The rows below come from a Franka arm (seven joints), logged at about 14 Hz.
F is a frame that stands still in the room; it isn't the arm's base.
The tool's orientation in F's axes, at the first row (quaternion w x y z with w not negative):
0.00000, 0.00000, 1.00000, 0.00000
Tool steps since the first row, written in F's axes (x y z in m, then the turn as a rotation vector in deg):
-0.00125, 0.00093, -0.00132, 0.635, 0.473, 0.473
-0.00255, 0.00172, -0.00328, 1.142, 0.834, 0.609
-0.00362, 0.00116, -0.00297, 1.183, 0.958, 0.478
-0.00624, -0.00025, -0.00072, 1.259, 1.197, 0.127
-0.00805, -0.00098, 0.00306, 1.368, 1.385, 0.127
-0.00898, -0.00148, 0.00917, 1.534, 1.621, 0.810
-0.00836, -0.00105, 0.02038, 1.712, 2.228, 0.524
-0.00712, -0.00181, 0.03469, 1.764, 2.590, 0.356
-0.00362, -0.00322, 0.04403, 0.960, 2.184, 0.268
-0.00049, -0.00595, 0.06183, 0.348, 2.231, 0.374
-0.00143, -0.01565, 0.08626, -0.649, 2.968, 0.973
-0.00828, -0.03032, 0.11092, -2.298, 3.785, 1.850
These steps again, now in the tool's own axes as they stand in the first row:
0.00125, 0.00093, 0.00132, -0.635, 0.473, -0.473
0.00255, 0.00172, 0.00328, -1.142, 0.834, -0.609
0.00362, 0.00116, 0.00297, -1.183, 0.958, -0.478
0.00624, -0.00025, 0.00072, -1.259, 1.197, -0.127
0.00805, -0.00098, -0.00306, -1.368, 1.385, -0.127
0.00898, -0.00148, -0.00917, -1.534, 1.621, -0.810
0.00836, -0.00105, -0.02038, -1.712, 2.228, -0.524
0.00712, -0.00181, -0.03469, -1.764, 2.590, -0.356
0.00362, -0.00322, -0.04403, -0.960, 2.184, -0.268
0.00049, -0.00595, -0.06183, -0.348, 2.231, -0.374
0.00143, -0.01565, -0.08626, 0.649, 2.968, -0.973
0.00828, -0.03032, -0.11092, 2.298, 3.785, -1.850

